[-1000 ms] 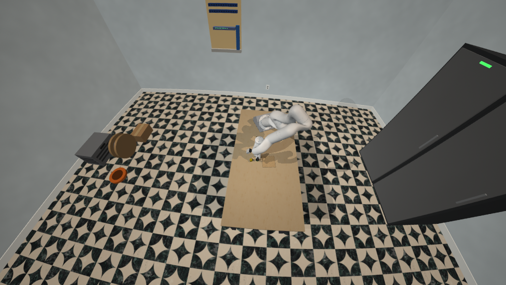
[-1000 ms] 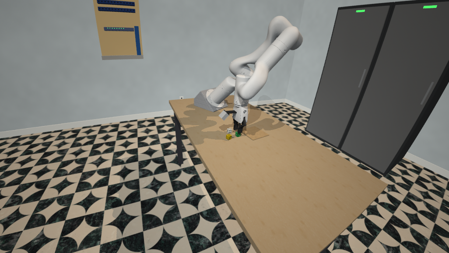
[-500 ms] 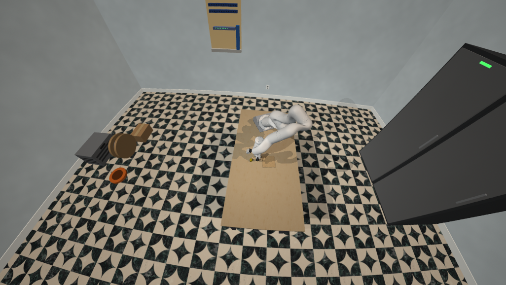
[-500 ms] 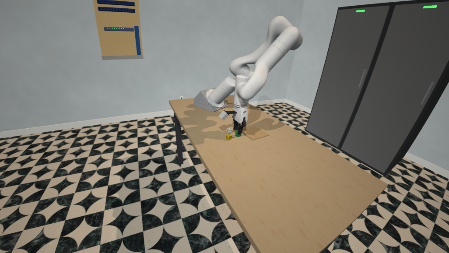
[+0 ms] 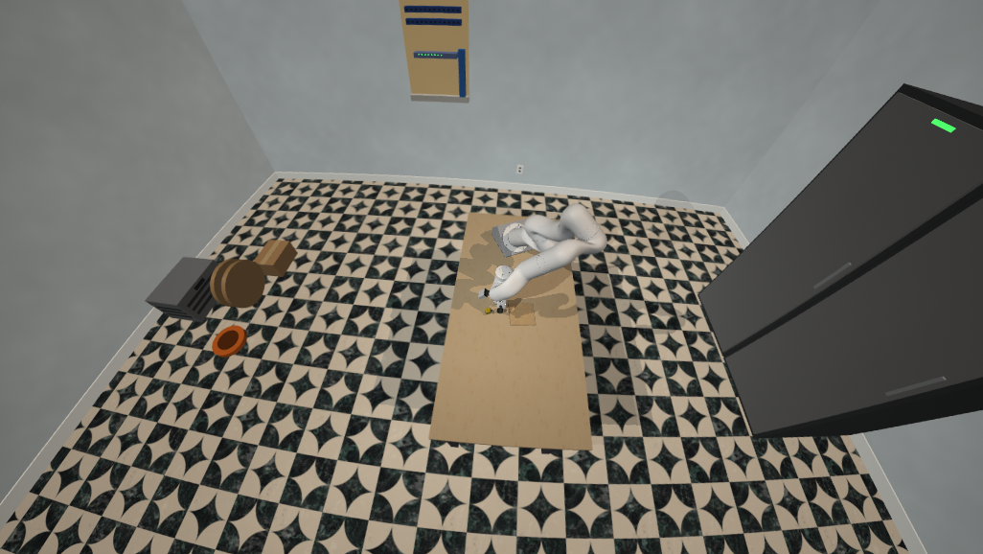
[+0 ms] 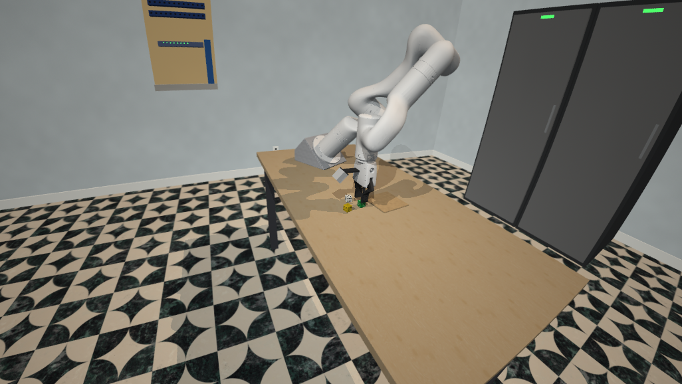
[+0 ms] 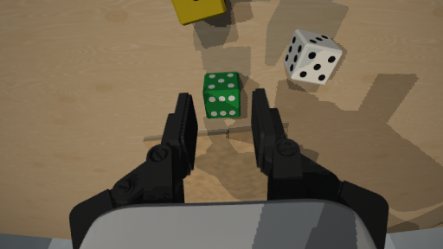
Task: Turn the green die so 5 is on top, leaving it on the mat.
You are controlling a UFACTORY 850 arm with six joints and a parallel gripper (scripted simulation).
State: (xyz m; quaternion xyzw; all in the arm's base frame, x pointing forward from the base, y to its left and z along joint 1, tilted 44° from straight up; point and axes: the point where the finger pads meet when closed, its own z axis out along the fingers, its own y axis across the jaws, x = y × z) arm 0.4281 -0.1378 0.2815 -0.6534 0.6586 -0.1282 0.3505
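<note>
Right now my hand is 40 mm above the green die. The rest, counted from my hand: white die (60 mm behind, 30 mm to the right, 40 mm below); then yellow die (20 mm ahead, 60 mm to the right, 40 mm below); then tan mat (10 mm behind, 130 mm to the left, 50 mm below).
</note>
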